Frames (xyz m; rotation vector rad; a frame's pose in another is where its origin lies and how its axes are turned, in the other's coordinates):
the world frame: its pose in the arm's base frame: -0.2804 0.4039 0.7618 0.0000 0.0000 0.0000
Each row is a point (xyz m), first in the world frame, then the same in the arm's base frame.
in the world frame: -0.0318 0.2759 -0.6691
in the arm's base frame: -0.3122 0.6798 0.0927
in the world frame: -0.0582 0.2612 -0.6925
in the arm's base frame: -0.3386 0.6651 0.0693
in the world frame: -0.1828 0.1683 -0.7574
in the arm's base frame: -0.4632 0.5722 0.0044
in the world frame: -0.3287 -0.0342 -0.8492
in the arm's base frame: -0.6091 0.3697 -0.0874
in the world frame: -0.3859 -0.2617 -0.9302
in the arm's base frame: -0.6663 0.1422 -0.1684
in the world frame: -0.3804 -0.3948 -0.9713
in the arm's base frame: -0.6608 0.0091 -0.2095
